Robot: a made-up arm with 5 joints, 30 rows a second.
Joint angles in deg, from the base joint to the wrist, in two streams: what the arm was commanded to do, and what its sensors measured. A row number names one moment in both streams.
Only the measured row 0 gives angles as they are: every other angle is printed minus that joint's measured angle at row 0.
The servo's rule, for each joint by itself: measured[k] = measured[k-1] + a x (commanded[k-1-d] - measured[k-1]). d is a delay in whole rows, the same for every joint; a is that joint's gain. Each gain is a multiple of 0.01, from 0.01 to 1. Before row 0 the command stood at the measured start. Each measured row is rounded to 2 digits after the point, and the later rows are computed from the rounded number. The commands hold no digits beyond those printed.
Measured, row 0:
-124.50, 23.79, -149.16, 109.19, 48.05
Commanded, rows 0 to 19:
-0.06, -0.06, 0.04, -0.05, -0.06
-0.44, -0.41, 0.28, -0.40, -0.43
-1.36, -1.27, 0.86, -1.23, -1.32
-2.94, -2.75, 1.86, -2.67, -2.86
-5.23, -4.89, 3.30, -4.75, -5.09
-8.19, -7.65, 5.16, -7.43, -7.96
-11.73, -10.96, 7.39, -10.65, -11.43
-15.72, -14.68, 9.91, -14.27, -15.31
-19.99, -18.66, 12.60, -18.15, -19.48
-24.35, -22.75, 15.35, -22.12, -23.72
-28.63, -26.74, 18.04, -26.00, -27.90
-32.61, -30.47, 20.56, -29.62, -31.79
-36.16, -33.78, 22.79, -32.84, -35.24
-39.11, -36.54, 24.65, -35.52, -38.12
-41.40, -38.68, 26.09, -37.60, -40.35
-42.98, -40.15, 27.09, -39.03, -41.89
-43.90, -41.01, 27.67, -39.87, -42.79
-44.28, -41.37, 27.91, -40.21, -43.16
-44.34, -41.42, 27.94, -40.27, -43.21
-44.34, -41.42, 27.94, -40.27, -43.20
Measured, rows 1 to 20:
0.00, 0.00, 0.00, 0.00, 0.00
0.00, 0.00, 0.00, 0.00, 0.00
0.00, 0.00, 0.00, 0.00, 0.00
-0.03, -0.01, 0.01, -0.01, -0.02
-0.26, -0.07, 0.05, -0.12, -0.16
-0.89, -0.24, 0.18, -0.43, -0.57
-2.06, -0.59, 0.45, -1.06, -1.37
-3.87, -1.19, 0.91, -2.09, -2.67
-6.33, -2.09, 1.59, -3.59, -4.52
-9.41, -3.33, 2.52, -5.57, -6.94
-13.01, -4.92, 3.70, -8.01, -9.87
-16.99, -6.84, 5.12, -10.85, -13.23
-21.19, -9.07, 6.76, -14.01, -16.90
-25.43, -11.54, 8.56, -17.37, -20.75
-29.52, -14.19, 10.48, -20.80, -24.61
-33.30, -16.93, 12.45, -24.17, -28.33
-36.61, -19.68, 14.40, -27.35, -31.76
-39.34, -22.34, 16.27, -30.22, -34.77
-41.41, -24.83, 18.00, -32.69, -37.26
-42.83, -27.10, 19.55, -34.70, -39.20
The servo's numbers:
d 3
a 0.57 0.14 0.16 0.28 0.35

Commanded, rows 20 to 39:
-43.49, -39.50, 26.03, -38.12, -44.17
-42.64, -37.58, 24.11, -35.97, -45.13
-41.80, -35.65, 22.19, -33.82, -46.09
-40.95, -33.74, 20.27, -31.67, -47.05
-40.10, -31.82, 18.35, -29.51, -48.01
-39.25, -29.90, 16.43, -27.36, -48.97
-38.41, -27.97, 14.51, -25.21, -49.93
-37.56, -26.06, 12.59, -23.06, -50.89
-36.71, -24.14, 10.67, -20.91, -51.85
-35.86, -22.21, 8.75, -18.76, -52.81
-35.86, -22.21, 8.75, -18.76, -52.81
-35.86, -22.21, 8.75, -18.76, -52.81
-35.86, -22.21, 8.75, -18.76, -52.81
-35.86, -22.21, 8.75, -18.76, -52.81
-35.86, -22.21, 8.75, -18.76, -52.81
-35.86, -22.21, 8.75, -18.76, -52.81
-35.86, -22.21, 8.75, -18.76, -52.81
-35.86, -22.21, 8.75, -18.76, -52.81
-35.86, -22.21, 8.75, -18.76, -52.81
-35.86, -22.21, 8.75, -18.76, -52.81
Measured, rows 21 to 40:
-43.66, -29.10, 20.89, -36.24, -40.59
-44.05, -30.82, 22.02, -37.37, -41.51
-44.22, -32.30, 22.97, -38.18, -42.10
-43.80, -33.31, 23.46, -38.16, -42.82
-43.14, -33.91, 23.56, -37.55, -43.63
-42.38, -34.15, 23.34, -36.51, -44.49
-41.56, -34.09, 22.85, -35.15, -45.39
-40.73, -33.77, 22.13, -33.57, -46.31
-39.89, -33.23, 21.22, -31.83, -47.24
-39.05, -32.49, 20.15, -29.98, -48.18
-38.20, -31.59, 18.94, -28.04, -49.13
-37.35, -30.55, 17.62, -26.04, -50.08
-36.50, -29.38, 16.20, -24.00, -51.04
-36.14, -28.38, 15.01, -22.53, -51.66
-35.98, -27.52, 14.01, -21.47, -52.06
-35.91, -26.78, 13.17, -20.71, -52.32
-35.88, -26.14, 12.46, -20.16, -52.49
-35.87, -25.59, 11.87, -19.77, -52.60
-35.86, -25.12, 11.37, -19.49, -52.67
-35.86, -24.71, 10.95, -19.29, -52.72

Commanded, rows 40 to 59:
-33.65, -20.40, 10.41, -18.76, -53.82
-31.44, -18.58, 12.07, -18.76, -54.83
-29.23, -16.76, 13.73, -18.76, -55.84
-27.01, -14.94, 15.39, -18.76, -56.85
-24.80, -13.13, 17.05, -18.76, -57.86
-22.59, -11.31, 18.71, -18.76, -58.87
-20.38, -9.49, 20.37, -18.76, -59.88
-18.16, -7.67, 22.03, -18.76, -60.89
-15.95, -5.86, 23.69, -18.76, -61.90
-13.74, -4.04, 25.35, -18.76, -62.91
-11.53, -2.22, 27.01, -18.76, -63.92
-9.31, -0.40, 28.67, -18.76, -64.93
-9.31, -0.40, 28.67, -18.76, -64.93
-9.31, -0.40, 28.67, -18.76, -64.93
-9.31, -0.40, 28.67, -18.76, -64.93
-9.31, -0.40, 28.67, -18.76, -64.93
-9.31, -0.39, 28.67, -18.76, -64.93
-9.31, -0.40, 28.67, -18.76, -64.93
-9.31, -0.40, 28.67, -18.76, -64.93
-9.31, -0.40, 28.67, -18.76, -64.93
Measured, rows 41 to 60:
-35.86, -24.36, 10.60, -19.14, -52.75
-35.86, -24.06, 10.30, -19.03, -52.77
-35.86, -23.80, 10.05, -18.95, -52.78
-34.60, -23.32, 10.11, -18.90, -53.14
-32.80, -22.66, 10.42, -18.86, -53.73
-30.77, -21.83, 10.95, -18.83, -54.47
-28.63, -20.87, 11.66, -18.81, -55.30
-26.45, -19.79, 12.52, -18.80, -56.20
-24.25, -18.60, 13.51, -18.79, -57.13
-22.04, -17.32, 14.61, -18.78, -58.09
-19.83, -15.97, 15.80, -18.77, -59.07
-17.62, -14.55, 17.06, -18.77, -60.06
-15.41, -13.08, 18.39, -18.77, -61.06
-13.20, -11.56, 19.77, -18.77, -62.06
-10.98, -10.00, 21.19, -18.77, -63.06
-10.03, -8.66, 22.39, -18.77, -63.71
-9.62, -7.50, 23.39, -18.77, -64.14
-9.44, -6.51, 24.23, -18.77, -64.42
-9.37, -5.65, 24.94, -18.77, -64.60
-9.34, -4.91, 25.54, -18.77, -64.72

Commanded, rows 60 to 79:
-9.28, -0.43, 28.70, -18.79, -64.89
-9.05, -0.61, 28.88, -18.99, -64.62
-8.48, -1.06, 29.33, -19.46, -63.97
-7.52, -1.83, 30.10, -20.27, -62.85
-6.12, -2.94, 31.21, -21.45, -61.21
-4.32, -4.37, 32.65, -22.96, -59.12
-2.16, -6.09, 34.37, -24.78, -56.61
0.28, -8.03, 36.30, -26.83, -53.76
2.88, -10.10, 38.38, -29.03, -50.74
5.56, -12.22, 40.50, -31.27, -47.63
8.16, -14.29, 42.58, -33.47, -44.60
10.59, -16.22, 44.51, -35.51, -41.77
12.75, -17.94, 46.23, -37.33, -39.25
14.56, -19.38, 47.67, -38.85, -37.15
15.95, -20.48, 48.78, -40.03, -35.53
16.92, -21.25, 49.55, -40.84, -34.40
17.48, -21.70, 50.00, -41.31, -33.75
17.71, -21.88, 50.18, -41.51, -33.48
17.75, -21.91, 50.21, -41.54, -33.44
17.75, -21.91, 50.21, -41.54, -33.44
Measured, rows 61 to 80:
-9.32, -4.28, 26.04, -18.77, -64.79
-9.31, -3.74, 26.46, -18.77, -64.84
-9.31, -3.27, 26.81, -18.77, -64.87
-9.29, -2.87, 27.11, -18.78, -64.88
-9.15, -2.55, 27.39, -18.84, -64.79
-8.77, -2.34, 27.70, -19.01, -64.50
-8.06, -2.27, 28.08, -19.36, -63.92
-6.95, -2.36, 28.58, -19.95, -62.97
-5.45, -2.64, 29.23, -20.79, -61.62
-3.57, -3.12, 30.05, -21.91, -59.87
-1.38, -3.81, 31.05, -23.29, -57.73
1.05, -4.69, 32.22, -24.90, -55.28
3.62, -5.74, 33.54, -26.68, -52.60
6.21, -6.94, 34.99, -28.58, -49.80
8.71, -8.24, 36.51, -30.52, -46.99
11.01, -9.60, 38.07, -32.43, -44.28
13.03, -10.97, 39.61, -34.23, -41.78
14.69, -12.30, 41.08, -35.85, -39.59
15.96, -13.55, 42.44, -37.25, -37.77
16.83, -14.69, 43.65, -38.39, -36.36

